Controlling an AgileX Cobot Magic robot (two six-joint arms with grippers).
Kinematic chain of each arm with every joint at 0, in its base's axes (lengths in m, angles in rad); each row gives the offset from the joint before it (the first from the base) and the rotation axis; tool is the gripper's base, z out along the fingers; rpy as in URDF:
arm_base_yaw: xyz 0 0 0.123 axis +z
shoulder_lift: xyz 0 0 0 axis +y
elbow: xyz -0.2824 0 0.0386 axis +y
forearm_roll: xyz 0.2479 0 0.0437 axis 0.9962 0 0.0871
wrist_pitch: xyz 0 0 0 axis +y
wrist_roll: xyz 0.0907 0 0.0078 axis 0.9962 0 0.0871
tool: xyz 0 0 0 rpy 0 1.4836 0
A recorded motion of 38 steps. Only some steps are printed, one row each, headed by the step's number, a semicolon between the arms.
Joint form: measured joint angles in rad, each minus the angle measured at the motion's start. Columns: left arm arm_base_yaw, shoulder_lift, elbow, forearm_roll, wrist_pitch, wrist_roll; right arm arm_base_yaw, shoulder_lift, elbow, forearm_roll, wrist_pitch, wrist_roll.
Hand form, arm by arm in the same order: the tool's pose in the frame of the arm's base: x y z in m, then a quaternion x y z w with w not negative. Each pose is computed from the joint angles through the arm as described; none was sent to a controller.
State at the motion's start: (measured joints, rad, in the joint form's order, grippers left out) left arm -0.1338 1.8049 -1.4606 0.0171 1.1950 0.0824; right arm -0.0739 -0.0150 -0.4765 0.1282 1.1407 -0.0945
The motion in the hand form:
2: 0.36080 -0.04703 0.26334 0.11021 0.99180 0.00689 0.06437; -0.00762 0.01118 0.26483 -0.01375 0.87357 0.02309 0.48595
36: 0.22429 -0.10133 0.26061 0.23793 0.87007 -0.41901 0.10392; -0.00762 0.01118 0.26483 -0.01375 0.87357 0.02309 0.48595
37: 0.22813 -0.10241 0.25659 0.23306 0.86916 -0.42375 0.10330; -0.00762 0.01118 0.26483 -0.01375 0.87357 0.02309 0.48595
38: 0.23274 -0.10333 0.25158 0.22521 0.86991 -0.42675 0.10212; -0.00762 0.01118 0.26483 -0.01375 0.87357 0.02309 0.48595
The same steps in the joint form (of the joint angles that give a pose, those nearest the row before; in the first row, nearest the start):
2: 0.0000 0.0000 -0.0298 0.0007 0.0201 0.0000; 0.0000 0.0000 0.0000 0.0000 0.0000 0.0000
36: 0.0000 -0.3940 0.5909 -0.9909 0.0162 0.7311; 0.0000 0.0000 0.0000 0.0000 0.0000 0.0000
37: 0.0000 -0.3739 0.5913 -1.0077 0.0071 0.7435; 0.0000 0.0000 0.0000 0.0000 0.0000 0.0000
38: 0.0000 -0.3507 0.5914 -1.0226 -0.0068 0.7515; 0.0000 0.0000 0.0000 0.0000 0.0000 0.0000

